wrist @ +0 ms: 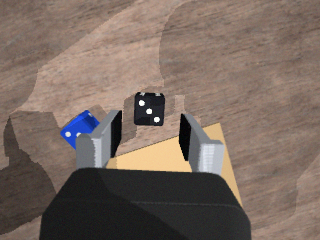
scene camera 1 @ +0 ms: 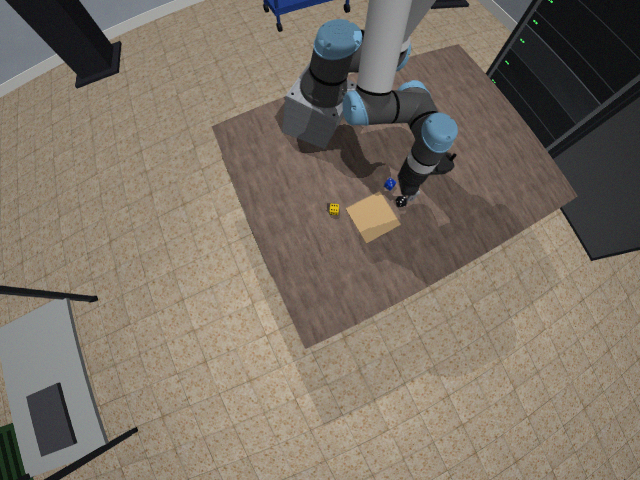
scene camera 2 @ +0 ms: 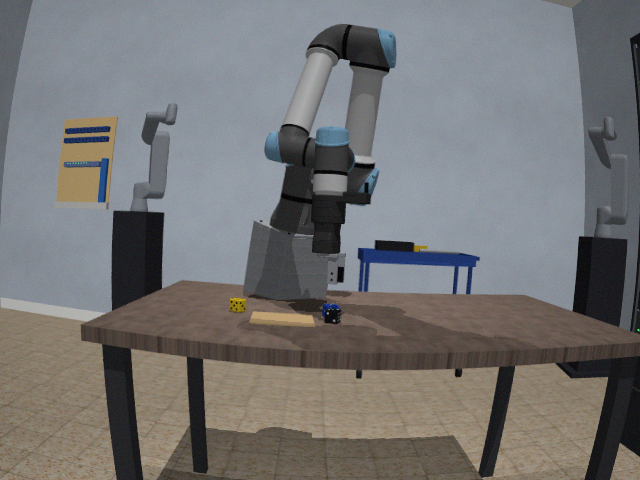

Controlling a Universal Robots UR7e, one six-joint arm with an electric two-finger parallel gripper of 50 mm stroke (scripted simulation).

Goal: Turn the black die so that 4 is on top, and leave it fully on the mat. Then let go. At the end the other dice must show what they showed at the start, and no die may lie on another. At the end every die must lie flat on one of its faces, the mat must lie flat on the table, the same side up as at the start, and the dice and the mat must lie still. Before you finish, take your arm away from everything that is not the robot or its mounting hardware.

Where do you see a tan mat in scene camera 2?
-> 266,318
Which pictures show the tan mat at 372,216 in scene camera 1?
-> The wrist view, scene camera 1 and scene camera 2: all of them.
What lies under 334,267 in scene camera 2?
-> My gripper.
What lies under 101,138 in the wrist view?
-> My gripper.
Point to a black die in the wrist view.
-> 149,108
